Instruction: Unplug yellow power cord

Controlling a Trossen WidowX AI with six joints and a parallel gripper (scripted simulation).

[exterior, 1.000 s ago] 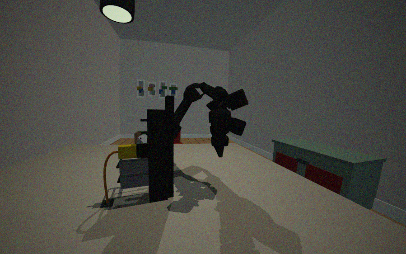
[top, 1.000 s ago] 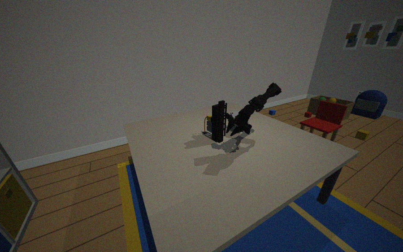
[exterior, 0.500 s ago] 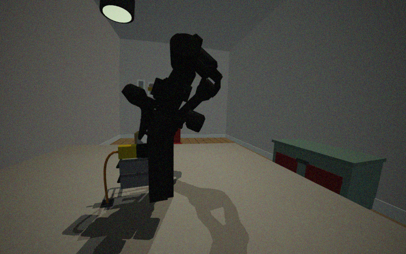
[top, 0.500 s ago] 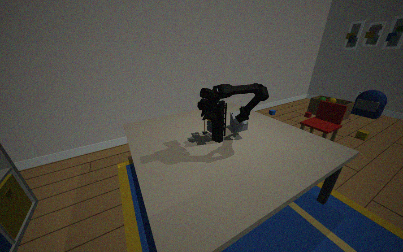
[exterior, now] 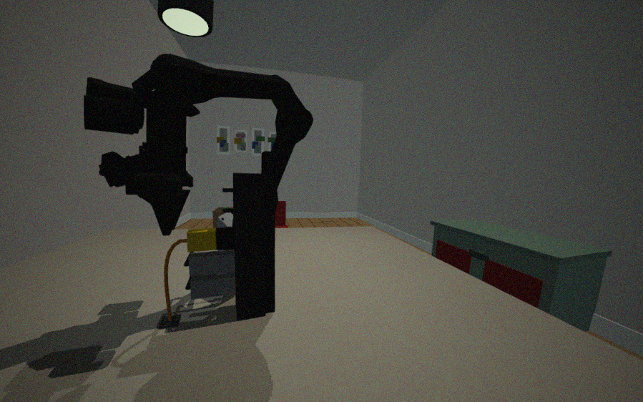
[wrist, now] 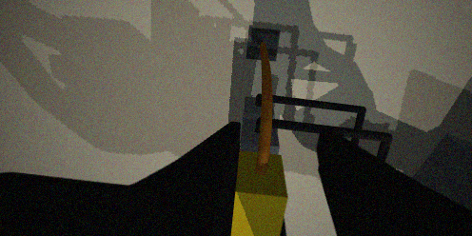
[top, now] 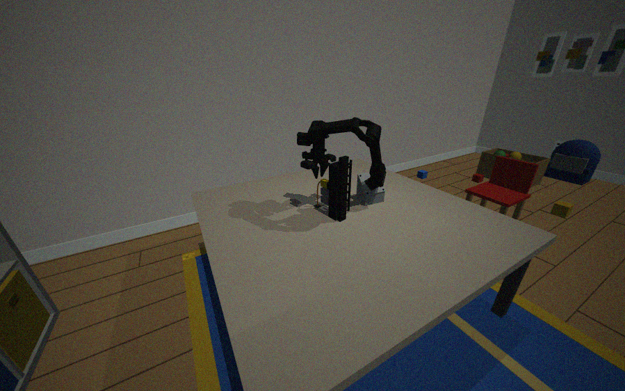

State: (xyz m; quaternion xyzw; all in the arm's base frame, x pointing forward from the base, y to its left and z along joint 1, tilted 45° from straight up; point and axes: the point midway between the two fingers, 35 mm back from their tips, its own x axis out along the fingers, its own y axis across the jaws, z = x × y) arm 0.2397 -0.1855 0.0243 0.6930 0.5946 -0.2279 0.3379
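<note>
Right now the yellow plug is 7 cm to the left of my gripper tip and 1 cm below it.
</note>
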